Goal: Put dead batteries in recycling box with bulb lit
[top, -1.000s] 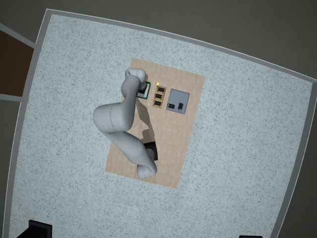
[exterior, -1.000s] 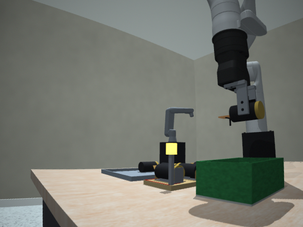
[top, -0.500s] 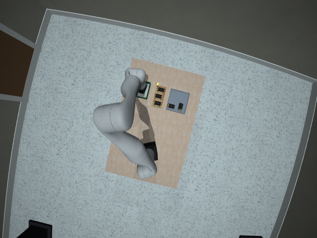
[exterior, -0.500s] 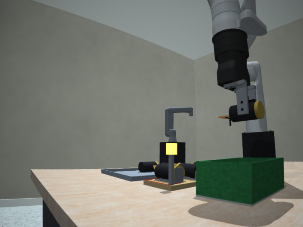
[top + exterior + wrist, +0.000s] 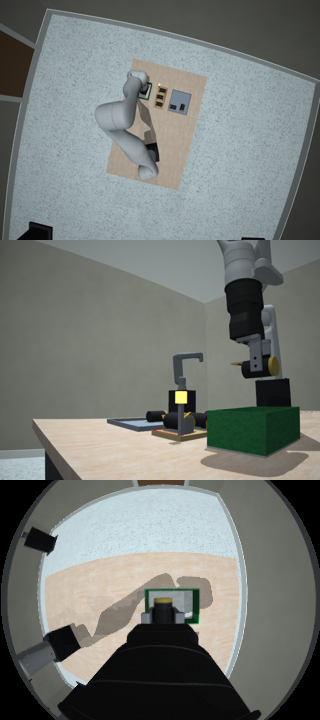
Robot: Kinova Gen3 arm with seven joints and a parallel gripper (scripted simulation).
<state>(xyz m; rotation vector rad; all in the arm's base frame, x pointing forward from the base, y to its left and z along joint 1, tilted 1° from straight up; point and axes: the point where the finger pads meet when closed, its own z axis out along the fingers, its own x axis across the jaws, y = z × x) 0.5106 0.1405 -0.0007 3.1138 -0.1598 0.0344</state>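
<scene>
My gripper is now 130 mm above the green recycling box and 30 mm short of it. Round my hand: grey tray: 330 mm to the right, 140 mm below, 30 mm behind.
</scene>
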